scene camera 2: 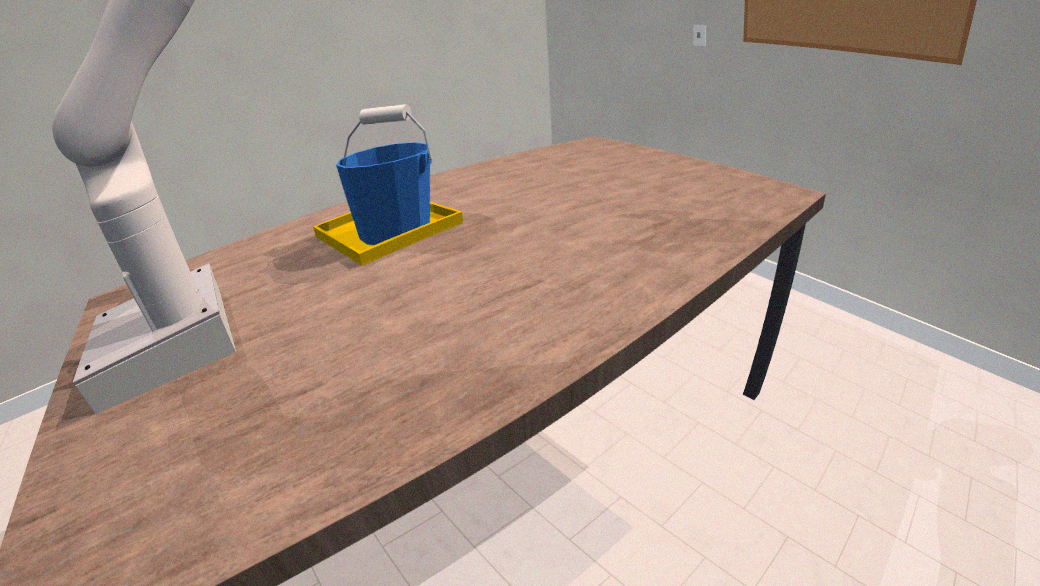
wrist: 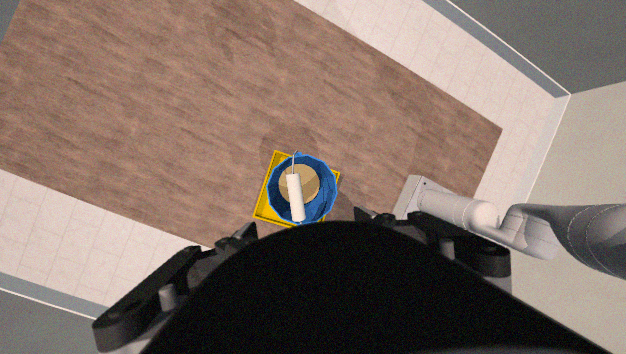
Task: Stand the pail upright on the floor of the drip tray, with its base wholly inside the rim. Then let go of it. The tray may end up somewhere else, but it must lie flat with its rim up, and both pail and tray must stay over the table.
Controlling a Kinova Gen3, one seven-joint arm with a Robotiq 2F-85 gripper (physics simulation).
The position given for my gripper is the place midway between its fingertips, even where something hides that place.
I see my gripper [wrist: 306, 225], a blue pail [scene camera 2: 387, 188] and a yellow drip tray [scene camera 2: 340, 233].
The yellow drip tray shows as well in the wrist view [wrist: 263, 211].
